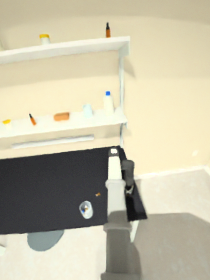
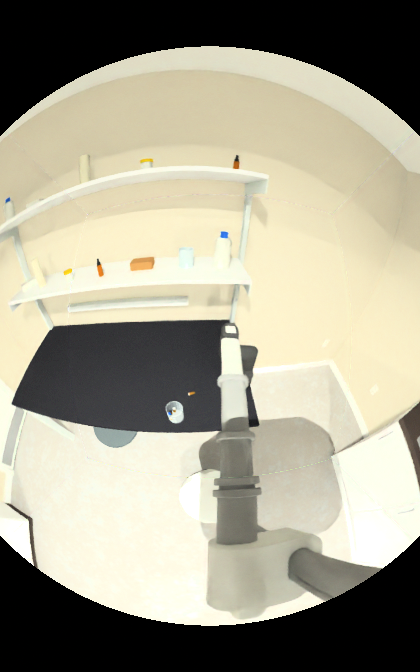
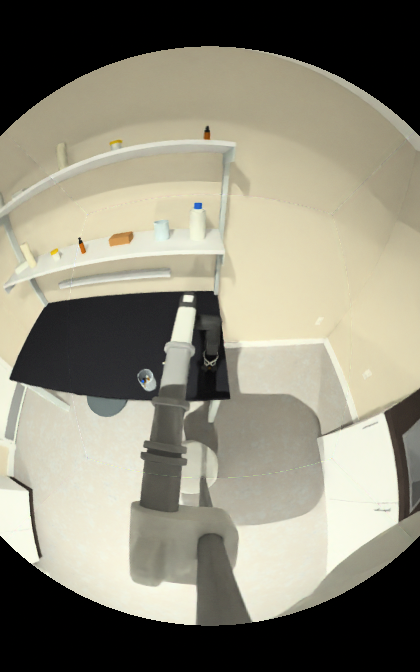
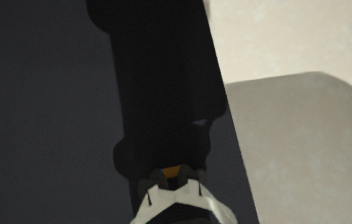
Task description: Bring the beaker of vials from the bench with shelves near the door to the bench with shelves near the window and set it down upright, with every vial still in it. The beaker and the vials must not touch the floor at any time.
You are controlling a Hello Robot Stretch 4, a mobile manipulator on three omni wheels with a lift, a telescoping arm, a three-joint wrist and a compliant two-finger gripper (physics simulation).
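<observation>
A clear beaker (image 1: 86, 210) (image 2: 175, 412) (image 3: 147, 380) with several vials in it stands upright near the front edge of the black bench top (image 1: 45, 190) (image 2: 110, 370) (image 3: 90, 340). A small orange vial (image 1: 98, 194) (image 2: 191, 393) lies loose on the bench between the beaker and the arm. Another orange vial (image 4: 171, 171) is between my fingertips at the bench's right end. My gripper (image 4: 171, 179) (image 3: 210, 367) is shut on this vial, low over the bench; the fingertips hide its ends. The gripper is right of the beaker, apart from it.
Two white shelves (image 1: 65, 49) (image 2: 135, 280) with bottles, a light-blue cup (image 2: 186, 257) and a brown block (image 2: 142, 263) are behind the bench. A grey round stool seat (image 1: 45, 240) is at the front edge. White cabinets (image 3: 357, 460) stand at the right.
</observation>
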